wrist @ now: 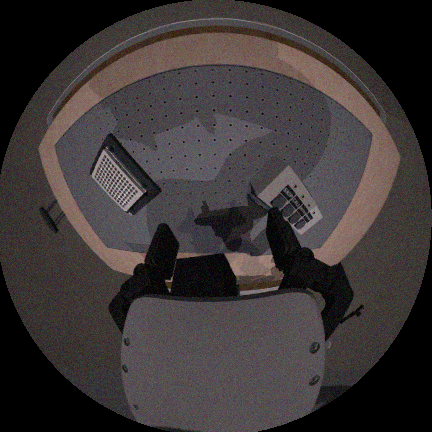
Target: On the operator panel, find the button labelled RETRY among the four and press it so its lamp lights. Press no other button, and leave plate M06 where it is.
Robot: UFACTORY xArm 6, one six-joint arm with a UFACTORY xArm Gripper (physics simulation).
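Frame: origin at the arm's base, x left, y back, z up, level; centimetres.
Seen in the pictures: gripper, fingertip midpoint: (217, 227).
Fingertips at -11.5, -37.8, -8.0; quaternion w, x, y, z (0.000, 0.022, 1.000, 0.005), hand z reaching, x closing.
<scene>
A point is followed by its place in that frame, as x, y, z.
The operator panel (286, 178) {-21.8, -36.7, -16.4} is a pale slanted box at the right of the wrist view. It bears a row of dark square buttons (290, 209) {-23.1, -30.6, -16.1} with small dark lamps beside them; no lamp looks lit. The labels are too small and grainy to read, so I cannot tell which button is RETRY. My gripper (217, 227) {-11.5, -37.8, -8.0} is open and empty, its fingers wide apart. Its right fingertip overlaps the panel's near left edge in the view and partly hides the button area. A white plate (117, 181) {7.4, -42.8, -19.3} with many wells, its M06 mark not readable, sits on a dark holder at the left.
A grey perforated board (215, 90) {-14.6, -51.2, -21.6} with a pale wooden border (215, 47) {-17.1, -60.9, -22.9} lies under the gripper. The arm's dark shadow falls across the middle. A dark handle (49, 220) sticks out beyond the left edge, and a raised grey rim (215, 22) runs along the far edge.
</scene>
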